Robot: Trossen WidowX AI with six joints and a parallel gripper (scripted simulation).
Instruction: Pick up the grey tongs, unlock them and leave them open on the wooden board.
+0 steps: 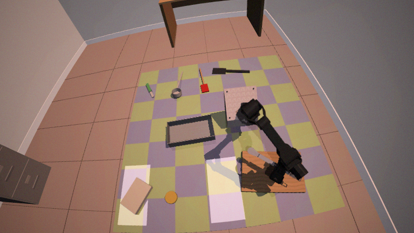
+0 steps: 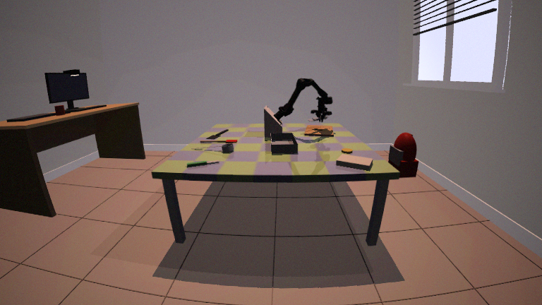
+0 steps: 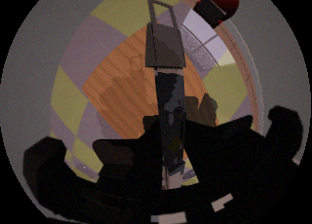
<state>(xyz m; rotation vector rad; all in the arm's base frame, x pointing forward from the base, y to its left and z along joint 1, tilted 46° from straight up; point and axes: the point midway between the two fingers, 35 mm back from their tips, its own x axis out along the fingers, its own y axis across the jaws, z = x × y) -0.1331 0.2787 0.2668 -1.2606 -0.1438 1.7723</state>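
The wooden board is 7 cm below my gripper tip, 2 cm ahead of it and 1 cm to the right of it. From my gripper tip the other things lie so: tan block (82 cm ahead, 10 cm to the left, 7 cm below); orange disc (60 cm ahead, 11 cm to the left, 7 cm below); roasting tin (50 cm ahead, 31 cm to the right, 5 cm below).
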